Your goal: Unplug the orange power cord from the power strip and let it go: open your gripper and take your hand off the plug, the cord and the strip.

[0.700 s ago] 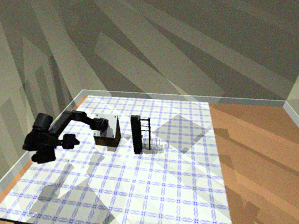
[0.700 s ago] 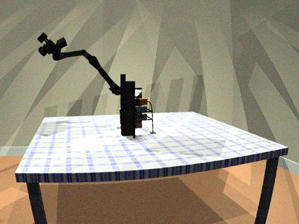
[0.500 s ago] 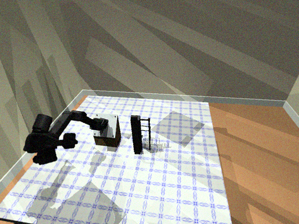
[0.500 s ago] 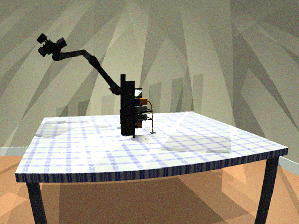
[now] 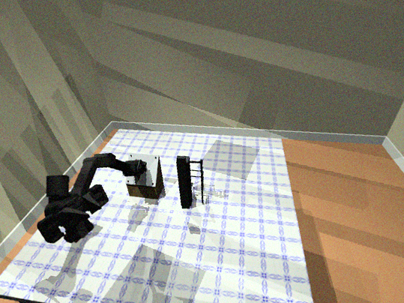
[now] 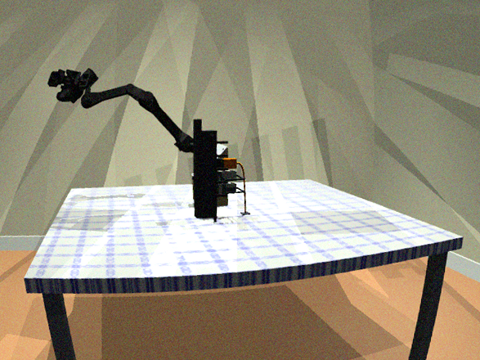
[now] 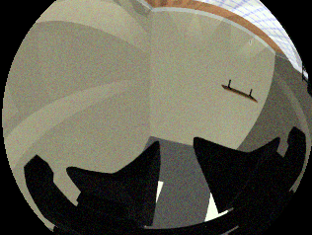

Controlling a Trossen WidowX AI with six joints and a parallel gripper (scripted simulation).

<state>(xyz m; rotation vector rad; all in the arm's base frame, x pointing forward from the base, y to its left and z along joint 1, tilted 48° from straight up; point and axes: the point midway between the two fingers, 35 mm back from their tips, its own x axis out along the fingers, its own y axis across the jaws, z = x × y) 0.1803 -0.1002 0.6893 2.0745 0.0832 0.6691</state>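
Now: gripper tip 62 cm to the right of the orange plug and 36 cm above it.
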